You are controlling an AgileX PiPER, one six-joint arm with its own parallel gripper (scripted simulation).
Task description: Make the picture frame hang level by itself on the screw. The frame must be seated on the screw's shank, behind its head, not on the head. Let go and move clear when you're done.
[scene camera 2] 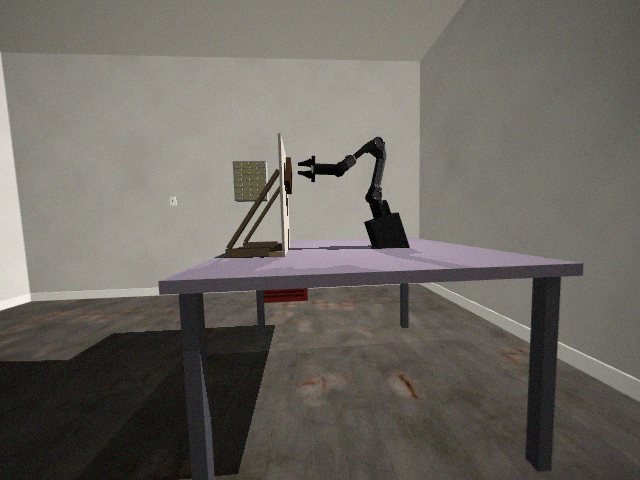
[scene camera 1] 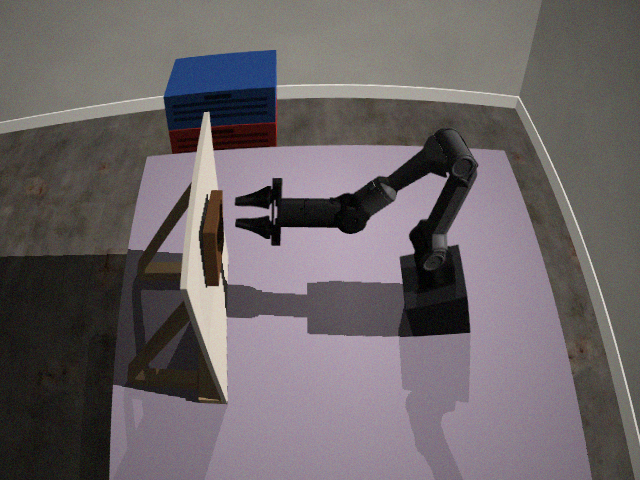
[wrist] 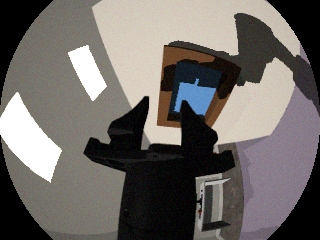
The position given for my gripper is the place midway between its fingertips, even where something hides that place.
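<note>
My gripper (scene camera 1: 235, 212) is visible, in the wrist view (wrist: 165, 103) too. A brown picture frame (scene camera 1: 213, 232) is present. A cream board (scene camera 1: 207, 305) appears also in scene camera 2 (scene camera 2: 282, 156) and in the wrist view (wrist: 134, 43).
</note>
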